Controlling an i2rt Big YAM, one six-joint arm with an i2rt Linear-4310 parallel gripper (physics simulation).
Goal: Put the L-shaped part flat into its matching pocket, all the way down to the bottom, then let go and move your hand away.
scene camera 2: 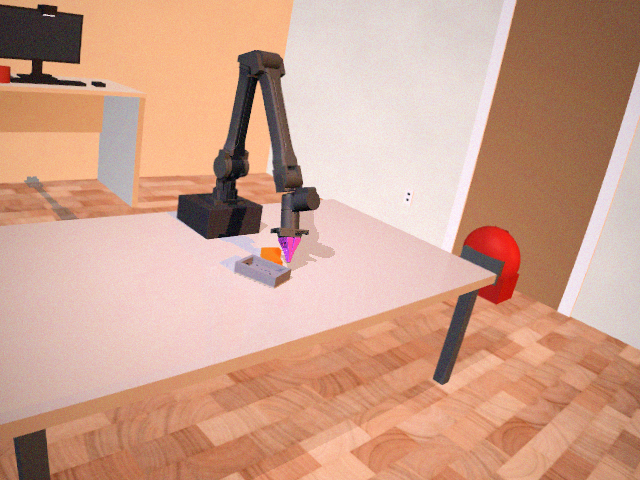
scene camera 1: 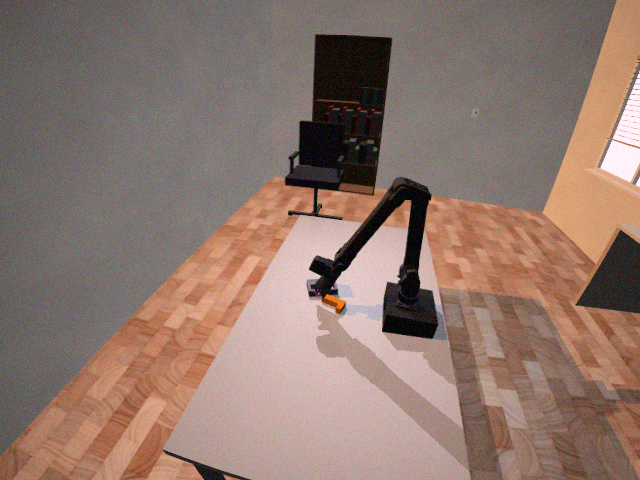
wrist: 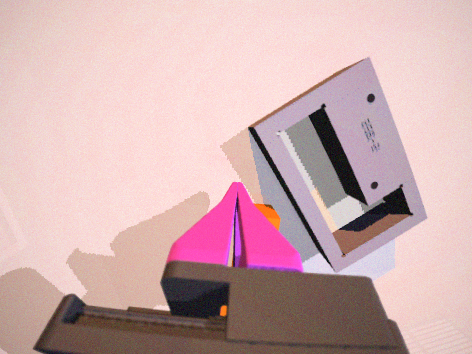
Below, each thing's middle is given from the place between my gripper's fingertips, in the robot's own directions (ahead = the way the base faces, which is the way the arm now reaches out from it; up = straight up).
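I find the grey pocket block [scene camera 2: 263, 271] 9 cm to the right of my hand, and it sits a further 2 cm below my hand.
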